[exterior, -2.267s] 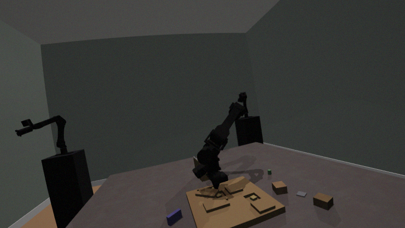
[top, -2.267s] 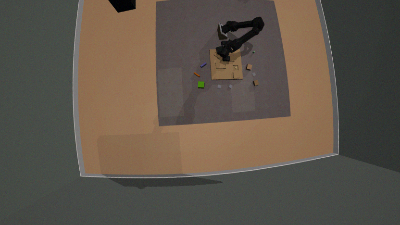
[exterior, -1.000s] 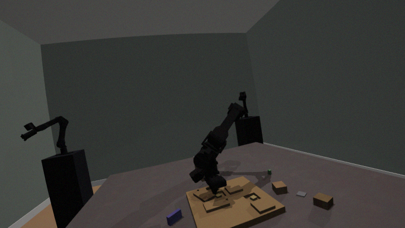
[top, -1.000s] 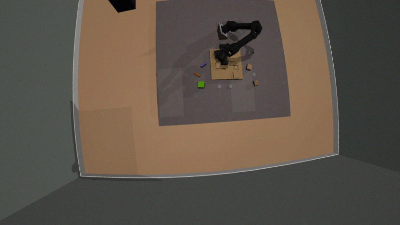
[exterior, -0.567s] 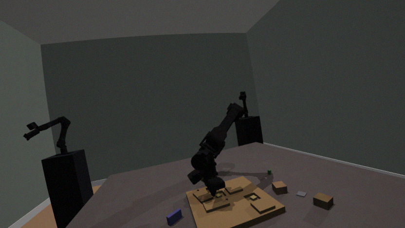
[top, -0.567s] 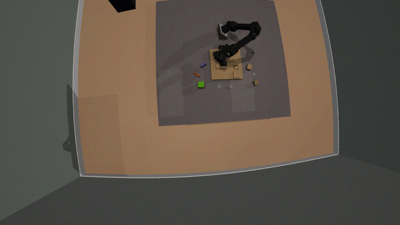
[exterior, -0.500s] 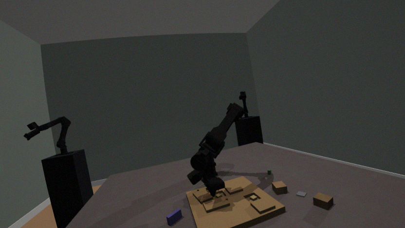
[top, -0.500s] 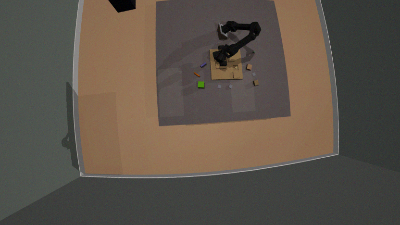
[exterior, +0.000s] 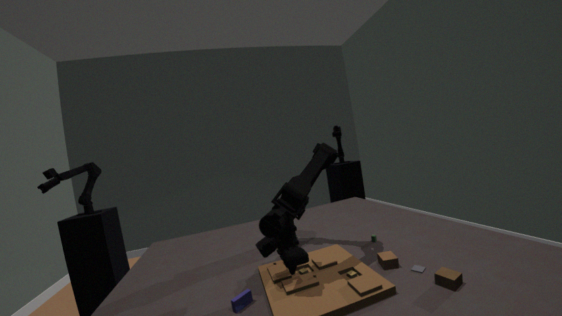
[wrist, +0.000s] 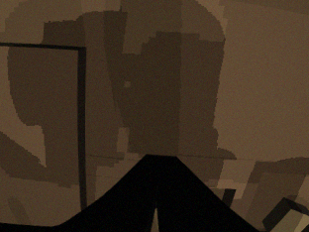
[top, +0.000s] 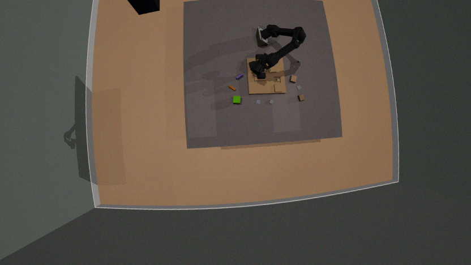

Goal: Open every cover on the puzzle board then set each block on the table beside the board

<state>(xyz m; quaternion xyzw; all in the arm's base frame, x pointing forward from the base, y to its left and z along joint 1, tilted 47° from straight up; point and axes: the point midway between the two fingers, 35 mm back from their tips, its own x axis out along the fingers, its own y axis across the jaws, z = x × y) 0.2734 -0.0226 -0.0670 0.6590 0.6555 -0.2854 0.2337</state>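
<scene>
Now: gripper tip 30 mm short of the purple piece, 160 mm to the left of it and 10 mm above it. The rest, counted from my gripper tip: orange stick: 120 mm ahead, 230 mm to the right, 10 mm below; then green cube: 220 mm ahead, 200 mm to the right; then tiny green piece: 60 mm behind, 350 mm to the left, 10 mm below.
</scene>
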